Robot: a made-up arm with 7 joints. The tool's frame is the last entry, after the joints.
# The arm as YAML. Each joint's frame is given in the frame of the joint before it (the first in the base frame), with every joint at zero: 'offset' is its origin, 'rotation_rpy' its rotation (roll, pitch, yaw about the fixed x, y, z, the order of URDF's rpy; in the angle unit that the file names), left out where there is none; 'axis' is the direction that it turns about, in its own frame. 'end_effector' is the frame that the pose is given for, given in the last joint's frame.
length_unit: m
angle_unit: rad
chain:
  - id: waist
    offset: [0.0, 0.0, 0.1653]
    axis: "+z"
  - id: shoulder
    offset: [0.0, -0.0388, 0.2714]
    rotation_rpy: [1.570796, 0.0, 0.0]
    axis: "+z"
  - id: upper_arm
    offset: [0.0, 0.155, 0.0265]
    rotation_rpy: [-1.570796, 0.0, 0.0]
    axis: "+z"
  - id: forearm
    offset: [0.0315, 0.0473, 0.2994]
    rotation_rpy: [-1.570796, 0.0, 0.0]
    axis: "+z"
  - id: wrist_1
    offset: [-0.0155, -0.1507, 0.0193]
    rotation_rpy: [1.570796, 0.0, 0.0]
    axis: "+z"
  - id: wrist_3
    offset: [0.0, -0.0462, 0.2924]
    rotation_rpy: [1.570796, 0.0, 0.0]
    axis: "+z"
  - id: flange
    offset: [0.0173, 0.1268, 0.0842]
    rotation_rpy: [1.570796, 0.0, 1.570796]
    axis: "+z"
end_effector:
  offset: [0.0, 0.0, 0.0]
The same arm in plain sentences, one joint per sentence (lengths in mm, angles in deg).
The arm has seven revolute joints in a row. What follows holds with every joint at zero, and every direction is one of the base frame's.
Joint 1 lies 165.3 mm along +z from the base frame's origin and rotates about +z.
Joint 2 lies 38.8 mm along -y and 271.4 mm along +z from joint 1 and rotates about -y.
Joint 3 lies 26.5 mm along -y and 155 mm along +z from joint 2 and rotates about +z.
Joint 4 lies 31.5 mm along +x and 47.3 mm along +y and 299.4 mm along +z from joint 3 and rotates about +y.
Joint 5 lies 15.5 mm along -x and 19.3 mm along +y and 150.7 mm along +z from joint 4 and rotates about +z.
Joint 6 lies 46.2 mm along -y and 292.4 mm along +z from joint 5 and rotates about -y.
Joint 7 lies 17.3 mm along +x and 84.2 mm along -y and 126.8 mm along +z from joint 6 and rotates about +x.
The tool frame, which is the frame that the pose is given for, lies at the same point as joint 7; its axes are the base frame's turned by roll 180, pitch -90 and yaw 0 deg (as in URDF: about the fixed x, then y, then z).

